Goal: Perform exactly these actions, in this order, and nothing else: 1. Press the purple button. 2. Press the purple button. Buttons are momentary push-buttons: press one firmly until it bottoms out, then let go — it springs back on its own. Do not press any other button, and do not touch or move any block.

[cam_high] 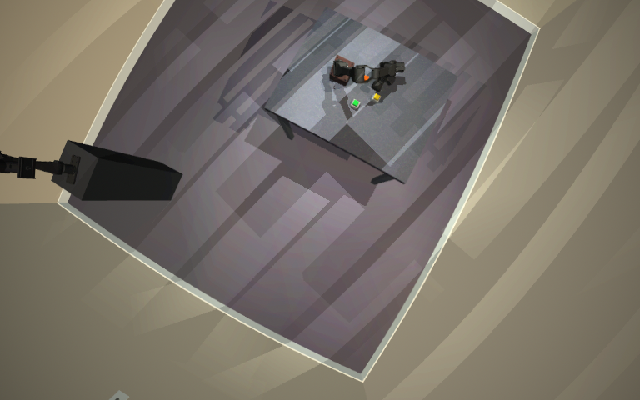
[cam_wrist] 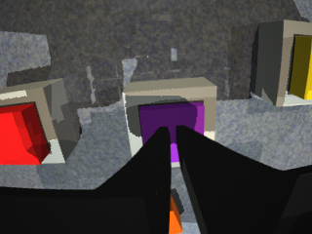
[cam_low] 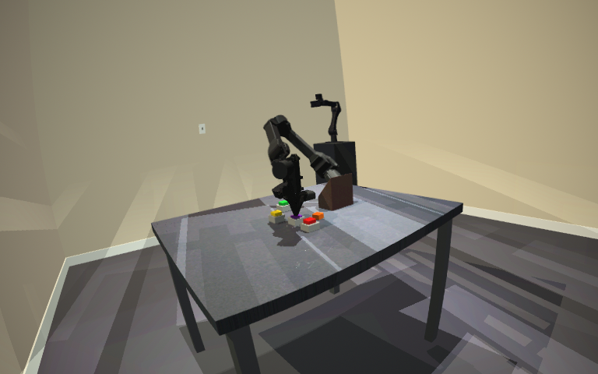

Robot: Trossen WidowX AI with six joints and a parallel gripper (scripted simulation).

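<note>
The purple button lies 10 mm below my gripper tip. The rest, counted from my gripper tip: small orange block 90 mm behind, 10 mm to the left, 20 mm below; then red button 10 mm ahead, 90 mm to the left; then yellow button 30 mm ahead, 90 mm to the right.
</note>
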